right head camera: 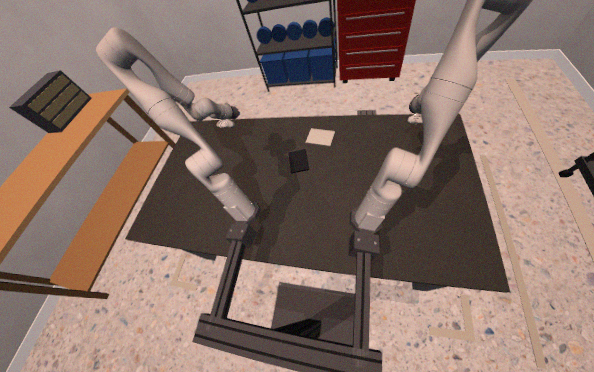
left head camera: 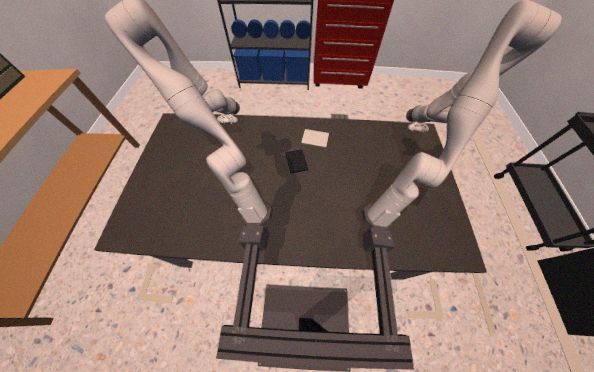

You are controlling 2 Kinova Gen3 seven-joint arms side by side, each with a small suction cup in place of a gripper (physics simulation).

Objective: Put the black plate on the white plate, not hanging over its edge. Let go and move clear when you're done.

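Places are measured from the left arm's base along level axes (x ahead, y left, z up), in centimetres.
Pixels of known places: left arm's base at its link origin: [right head camera: 245,211] [left head camera: 256,213]; right arm's base at its link origin: [right head camera: 366,218] [left head camera: 377,216].
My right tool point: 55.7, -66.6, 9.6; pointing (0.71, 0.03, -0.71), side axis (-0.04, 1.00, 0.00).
For each thing: its top centre in the pictures, then the offset to it from my right tool point, as dx, dy, dz. Level surfaces: height alone.
- black plate at its top centre: [right head camera: 298,160] [left head camera: 296,160] -16.3, +54.6, -24.1
- dark table top at its surface level: dz -25.2
- white plate at its top centre: [right head camera: 320,136] [left head camera: 315,137] +2.3, +45.2, -24.6
The black plate [left head camera: 296,161] [right head camera: 299,161] is a flat dark rectangle lying on the dark table top [left head camera: 330,210] [right head camera: 310,225]. The white plate [left head camera: 315,138] [right head camera: 320,136] is a flat pale rectangle lying farther back and slightly to the right of it in the picture, with a small gap between them. My left gripper [left head camera: 227,118] [right head camera: 225,123] is open, its suction cup empty, above the far left part of the table, away from both plates. My right gripper [left head camera: 418,127] [right head camera: 414,118] is open, its suction cup empty, near the far right part of the table.
A wooden bench [left head camera: 55,200] [right head camera: 107,215] stands at the left. A shelf rack with blue bins [left head camera: 272,65] [right head camera: 298,66] and a red drawer cabinet [left head camera: 350,42] [right head camera: 374,42] stand behind the table. A black cart [left head camera: 542,145] is at the right in the left head view.
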